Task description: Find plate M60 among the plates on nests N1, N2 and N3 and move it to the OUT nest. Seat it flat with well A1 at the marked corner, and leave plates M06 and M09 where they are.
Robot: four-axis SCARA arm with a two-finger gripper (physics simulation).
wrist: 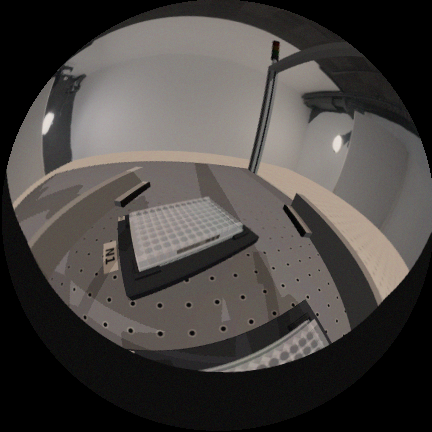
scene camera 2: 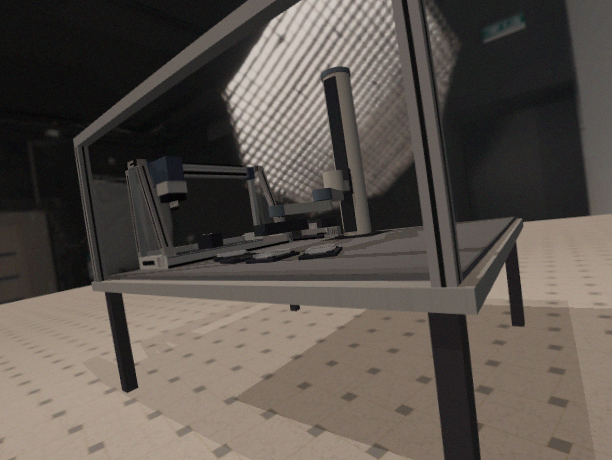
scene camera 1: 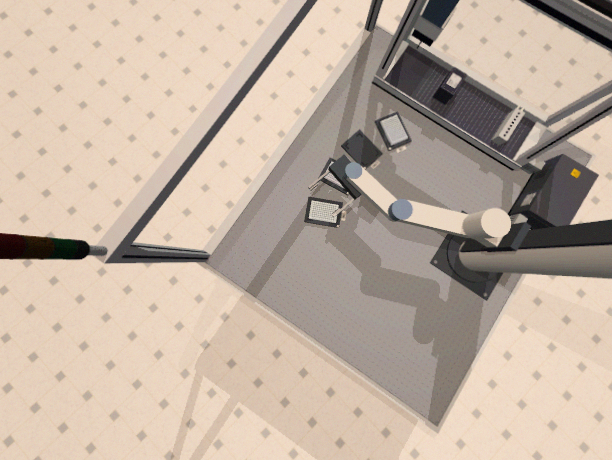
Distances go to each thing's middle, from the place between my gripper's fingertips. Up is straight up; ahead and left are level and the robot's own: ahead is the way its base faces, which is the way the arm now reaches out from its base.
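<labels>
Relative to the dark nest N1 (wrist: 137, 284), my hand is 2 cm to the right, 4 cm past and 7 cm above. Dark OUT tray (scene camera 1: 358, 146), measured from my hand: 34 cm to the right, 2 cm behind, 7 cm below.
</labels>
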